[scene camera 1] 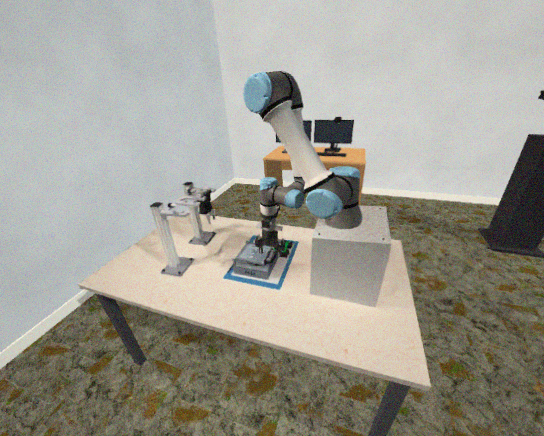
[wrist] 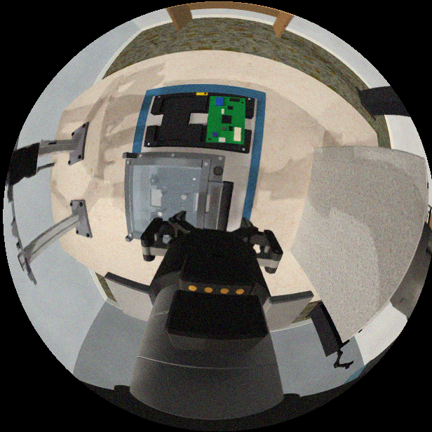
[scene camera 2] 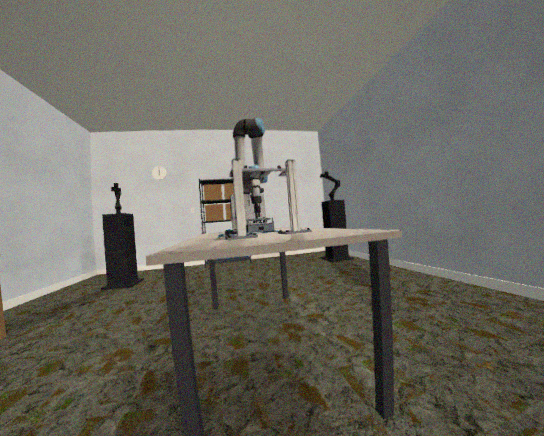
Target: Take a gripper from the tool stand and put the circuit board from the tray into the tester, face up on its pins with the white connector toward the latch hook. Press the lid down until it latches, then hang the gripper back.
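Pixels of known places: hand, tool point: (scene camera 2: 256, 194); arm's base, link origin: (scene camera 1: 343, 219) (scene camera 2: 245, 195).
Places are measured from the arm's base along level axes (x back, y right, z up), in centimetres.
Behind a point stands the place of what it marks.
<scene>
The green circuit board (wrist: 226, 120) (scene camera 1: 286, 247) @(z -29.2, x -29.9, y 12.3 cm) lies face up in the right part of the black tray (wrist: 175, 120); a white connector block shows near its lower right corner in the wrist view. The grey tester (wrist: 214, 160) (scene camera 1: 252, 270) @(z -27.3, x -39.2, y -13.3 cm) (scene camera 2: 261, 227) @(z -28.7, x -51.2, y -5.1 cm) stands beside the tray, with its clear lid (wrist: 167, 192) lying down over it. A dark bar runs along its right side in the wrist view; I cannot tell whether the lid is latched. My black adaptive gripper (wrist: 214, 223) (scene camera 1: 260, 250) points down close above the tester. Its fingers are wide apart and empty.
Two tool stand posts (scene camera 1: 170, 240) @(z -15.3, x -82.6, y -17.6 cm) (scene camera 1: 196, 225) @(z -21.1, x -86.0, y 7.5 cm) (scene camera 2: 292, 195) @(z -13.0, x -86.2, y -17.4 cm) rise left of the tester in scene camera 1. The other gripper (scene camera 1: 204, 204) (wrist: 24, 162) hangs on the rear one. The grey robot base block (scene camera 1: 347, 267) @(z -13.2, x 4.4, y -14.7 cm) (wrist: 350, 225) stands to the right of the blue-edged mat (scene camera 1: 254, 283) @(z -32.0, x -36.9, y -16.8 cm) (wrist: 254, 175).
</scene>
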